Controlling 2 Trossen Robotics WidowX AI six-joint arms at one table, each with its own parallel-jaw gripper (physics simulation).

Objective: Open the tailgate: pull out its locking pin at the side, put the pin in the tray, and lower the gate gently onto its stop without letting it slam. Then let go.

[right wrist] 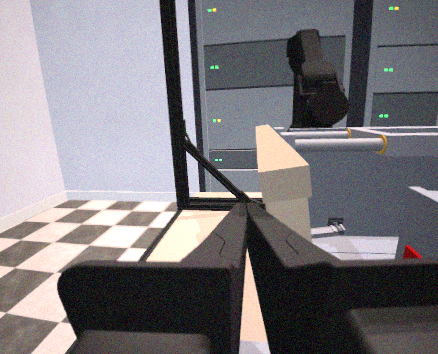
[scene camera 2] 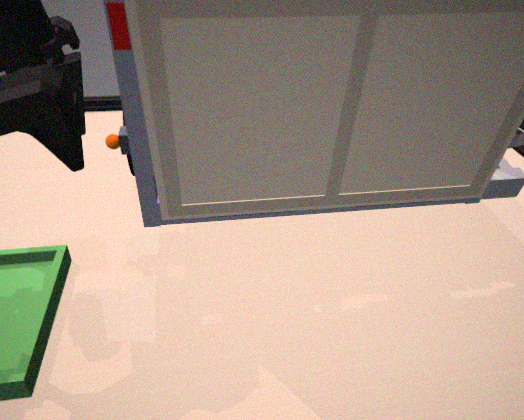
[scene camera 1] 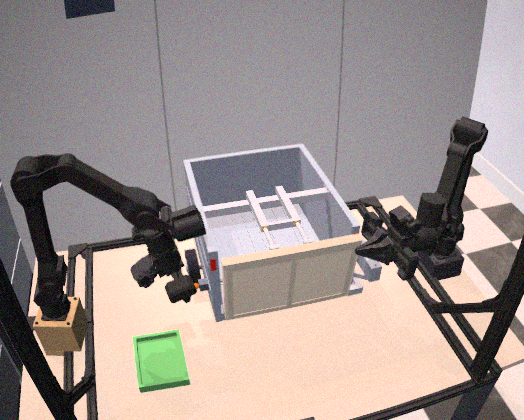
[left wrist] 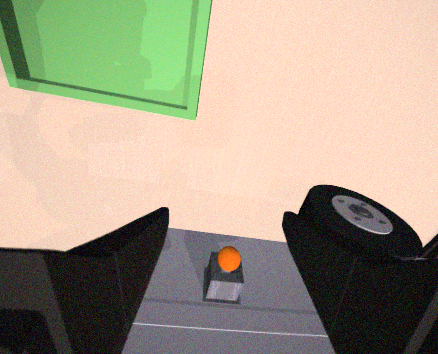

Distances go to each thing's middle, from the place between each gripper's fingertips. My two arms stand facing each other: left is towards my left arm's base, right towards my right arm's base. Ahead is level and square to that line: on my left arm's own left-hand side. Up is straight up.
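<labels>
My left gripper is 30 mm below the grey truck bed (scene camera 1: 238,194), 130 mm short of it and 230 mm to the left of it. Position of my right hand: 12 cm above the bed, 13 cm to the right of it, 26 cm short of it. By its middle, the grey truck bed is nearer to my left gripper than to my right hand.
</labels>
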